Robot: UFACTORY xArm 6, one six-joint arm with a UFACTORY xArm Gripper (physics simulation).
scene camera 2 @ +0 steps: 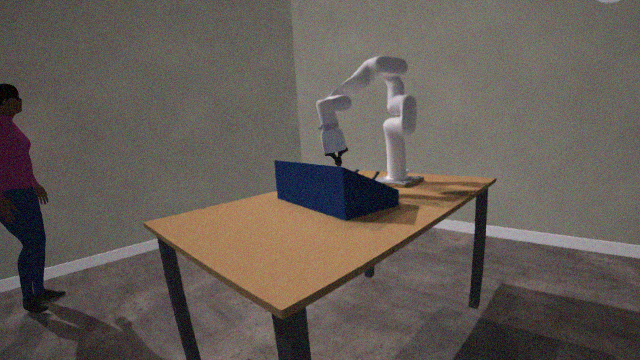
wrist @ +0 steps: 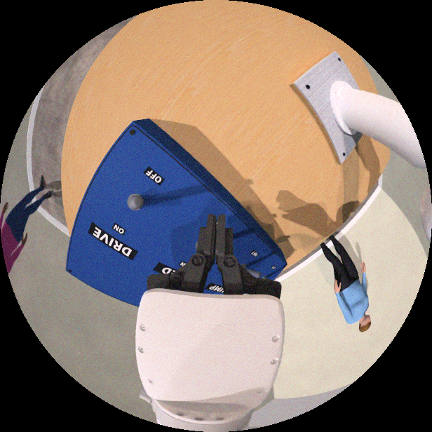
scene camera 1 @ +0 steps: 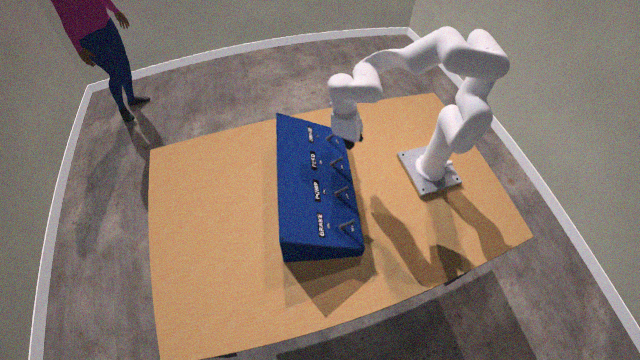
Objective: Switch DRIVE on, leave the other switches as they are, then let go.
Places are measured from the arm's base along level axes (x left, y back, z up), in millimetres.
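Pixels of known places: gripper, fingertip midpoint: (scene camera 2: 339,165) (scene camera 1: 350,146); arm's base, origin of the base link: (scene camera 2: 397,178) (scene camera 1: 430,168).
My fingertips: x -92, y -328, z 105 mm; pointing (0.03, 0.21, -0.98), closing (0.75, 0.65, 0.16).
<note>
Ahead of a thing's pixels: the offset from my fingertips to its top centre. Level surfaces: height alone.
The blue sloped switch panel (scene camera 1: 297,215) (scene camera 2: 310,186) (wrist: 105,195) stands on the table. The DRIVE lever {dx -79, dy -38, dz +3 mm} (scene camera 1: 331,137) (wrist: 135,201) shows nearly end-on in the wrist view, between its ON and OFF labels; in scene camera 1 it leans to the OFF side like the others. The FEED lever {dx +39, dy -58, dz +3 mm} (scene camera 1: 337,162), PUMP lever {dx +157, dy -78, dz +3 mm} (scene camera 1: 342,191) and BRAKE lever {dx +276, dy -98, dz +3 mm} (scene camera 1: 346,225) lean toward OFF. My gripper (scene camera 1: 351,145) (scene camera 2: 338,163) (wrist: 216,222) is shut and empty, beside the DRIVE lever near the panel's low edge, apart from it. It hides the FEED lever in the wrist view.
The arm's base plate (scene camera 1: 407,162) (wrist: 320,97) is bolted to the table {dz -127 mm} (scene camera 1: 210,225) (scene camera 2: 240,250) (wrist: 225,60), on the panel's low side. A person in a magenta top (scene camera 1: 85,22) (scene camera 2: 14,150) stands beyond the table. A person in blue (wrist: 353,299) shows in the wrist view.
</note>
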